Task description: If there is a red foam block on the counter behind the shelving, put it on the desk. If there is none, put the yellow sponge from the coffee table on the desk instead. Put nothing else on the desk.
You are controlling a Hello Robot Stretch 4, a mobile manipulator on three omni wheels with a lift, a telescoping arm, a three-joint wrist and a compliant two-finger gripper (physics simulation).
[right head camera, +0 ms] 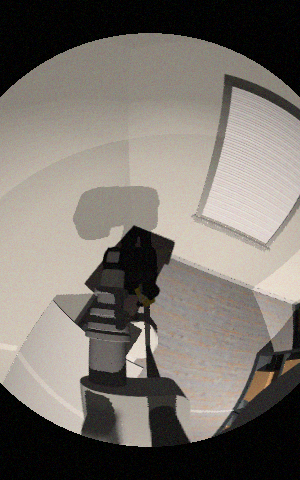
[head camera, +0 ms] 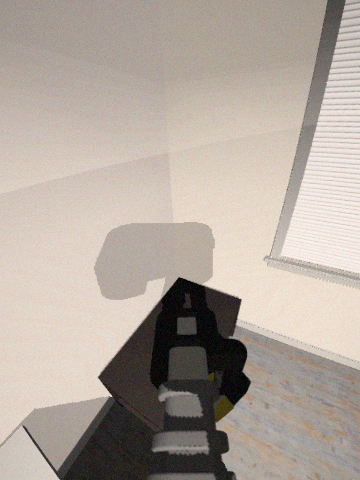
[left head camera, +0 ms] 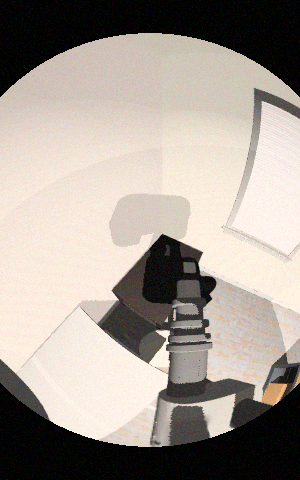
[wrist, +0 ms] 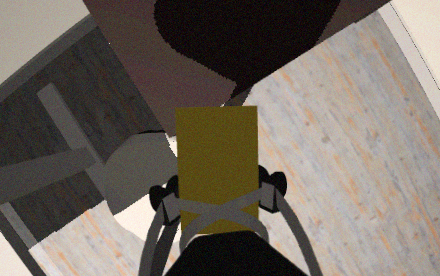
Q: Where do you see a dark brown coffee table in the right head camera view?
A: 138, 244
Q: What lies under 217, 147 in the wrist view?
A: A yellow sponge.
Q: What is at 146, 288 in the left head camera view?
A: A dark brown coffee table.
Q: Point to a dark brown coffee table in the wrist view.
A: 176, 61
